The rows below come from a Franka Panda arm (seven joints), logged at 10 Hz.
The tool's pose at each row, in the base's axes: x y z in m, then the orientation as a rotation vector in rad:
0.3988, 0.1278, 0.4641, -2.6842, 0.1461, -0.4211
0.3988, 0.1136, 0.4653, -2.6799, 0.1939, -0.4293
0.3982, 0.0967, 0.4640, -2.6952, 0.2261, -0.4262
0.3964, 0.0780, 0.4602, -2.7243, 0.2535, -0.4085
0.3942, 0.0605, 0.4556, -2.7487, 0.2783, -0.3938
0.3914, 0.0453, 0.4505, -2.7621, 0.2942, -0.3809
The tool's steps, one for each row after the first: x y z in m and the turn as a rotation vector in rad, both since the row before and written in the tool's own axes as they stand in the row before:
0.0027, 0.0124, -0.0065, -0.0043, 0.0133, 0.0321
0.0024, 0.0159, -0.0055, -0.0203, 0.0020, 0.0196
0.0014, 0.0187, -0.0040, -0.0321, -0.0094, 0.0158
0.0008, 0.0180, -0.0025, -0.0274, -0.0073, 0.0142
-0.0002, 0.0162, -0.0010, -0.0154, -0.0070, 0.0099

